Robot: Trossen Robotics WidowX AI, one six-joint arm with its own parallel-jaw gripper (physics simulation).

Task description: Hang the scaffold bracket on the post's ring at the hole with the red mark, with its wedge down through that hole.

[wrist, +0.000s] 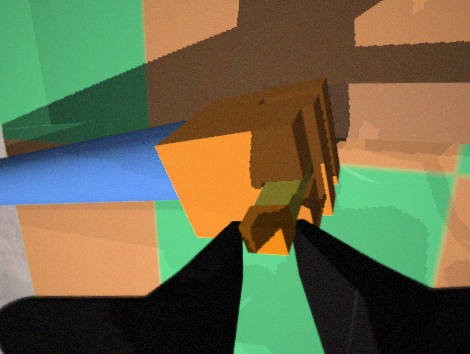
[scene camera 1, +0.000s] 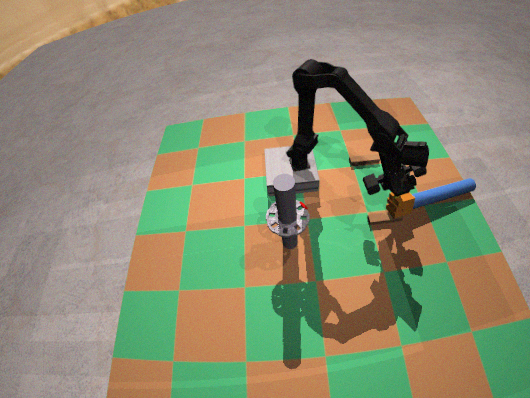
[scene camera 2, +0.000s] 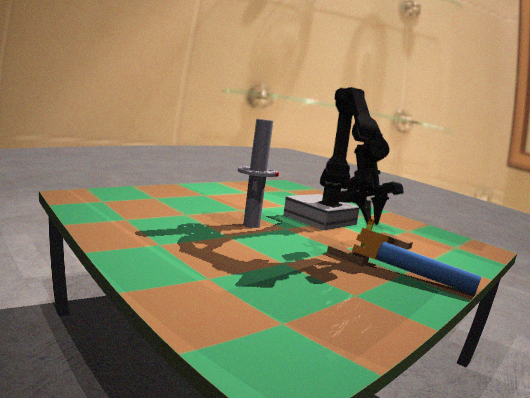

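Observation:
The scaffold bracket has an orange head (scene camera 1: 406,205) (scene camera 2: 366,243) (wrist: 205,185) and a long blue tube (scene camera 1: 445,192) (scene camera 2: 427,267) (wrist: 90,170). It lies low over the table's right part in scene camera 1, tube pointing away from the post. My gripper (scene camera 1: 400,192) (scene camera 2: 371,222) (wrist: 267,230) is shut on the top of the olive wedge (wrist: 281,194), which stands out of the head. The grey post (scene camera 1: 286,202) (scene camera 2: 260,150) stands upright, apart from the bracket. Its ring (scene camera 1: 295,232) (scene camera 2: 243,170) has several holes and a red mark (scene camera 1: 303,205) (scene camera 2: 276,174) on the side towards the arm.
A low brown block (scene camera 1: 379,220) (scene camera 2: 344,254) is beside and under the orange head; whether they touch is unclear. Another brown block (scene camera 1: 364,162) (scene camera 2: 406,243) lies nearer the arm's far side. The arm's grey base (scene camera 1: 274,165) (scene camera 2: 309,212) stands close behind the post in scene camera 1.

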